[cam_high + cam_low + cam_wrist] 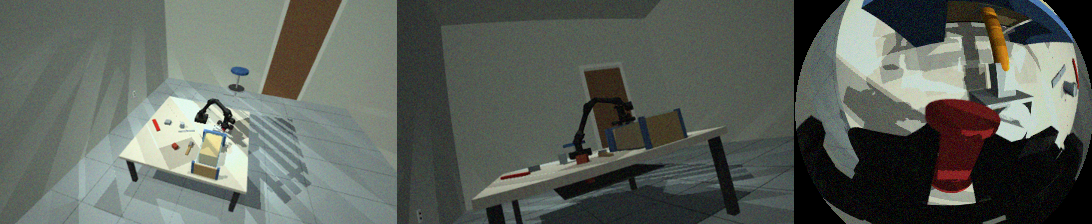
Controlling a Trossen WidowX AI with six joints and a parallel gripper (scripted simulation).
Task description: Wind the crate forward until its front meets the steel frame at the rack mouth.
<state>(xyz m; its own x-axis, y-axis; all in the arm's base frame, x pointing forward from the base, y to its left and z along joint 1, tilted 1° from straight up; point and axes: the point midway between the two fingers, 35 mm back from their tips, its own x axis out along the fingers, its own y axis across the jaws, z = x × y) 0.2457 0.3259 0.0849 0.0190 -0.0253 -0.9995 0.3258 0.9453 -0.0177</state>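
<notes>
The winch handle is 2 cm behind my gripper tip, 3 cm to the right of it and 1 cm below it. Also, from my gripper tip: winch: 7 cm behind, 9 cm to the right, 8 cm below; red knob: 2 cm above; blue frame: 11 cm ahead, 10 cm to the right, 1 cm below.
</notes>
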